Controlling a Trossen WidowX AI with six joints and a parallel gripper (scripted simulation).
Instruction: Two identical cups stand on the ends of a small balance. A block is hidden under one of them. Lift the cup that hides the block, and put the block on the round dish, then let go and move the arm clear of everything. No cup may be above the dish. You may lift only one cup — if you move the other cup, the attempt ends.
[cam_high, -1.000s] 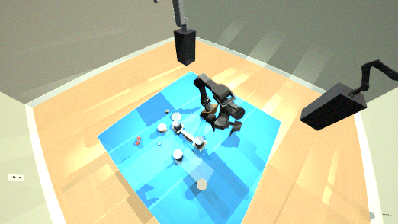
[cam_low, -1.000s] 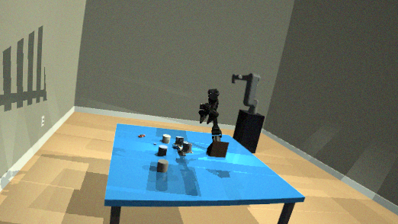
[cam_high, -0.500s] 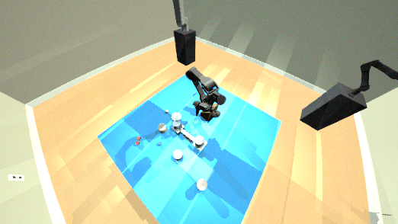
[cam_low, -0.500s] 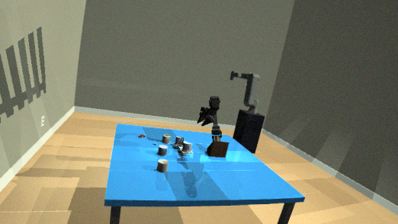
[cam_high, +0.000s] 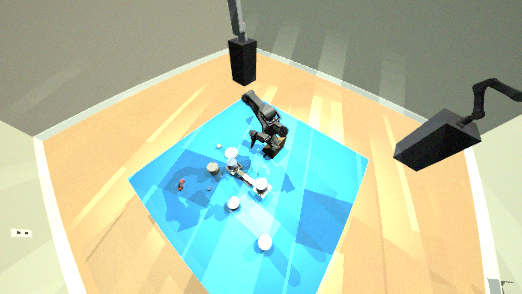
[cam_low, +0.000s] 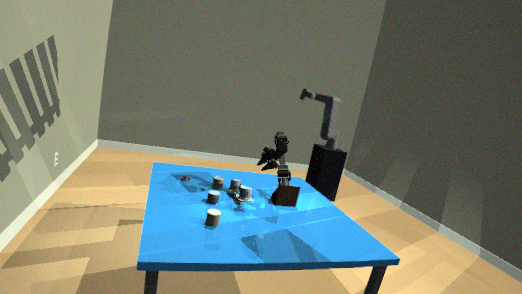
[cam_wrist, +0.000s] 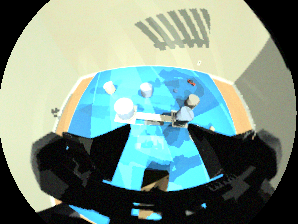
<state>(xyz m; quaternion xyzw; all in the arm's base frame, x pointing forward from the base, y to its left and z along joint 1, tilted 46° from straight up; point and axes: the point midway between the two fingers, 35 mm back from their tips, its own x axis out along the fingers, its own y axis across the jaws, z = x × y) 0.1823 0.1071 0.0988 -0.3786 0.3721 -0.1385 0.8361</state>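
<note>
The grey block is 190 mm below my gripper tip, 130 mm to the right of it and 100 mm ahead of it. The rest, counted from my gripper tip: small red thing (420 mm ahead, 300 mm to the right, 220 mm below); round dish (240 mm to the right, 230 mm below, 20 mm ahead).
</note>
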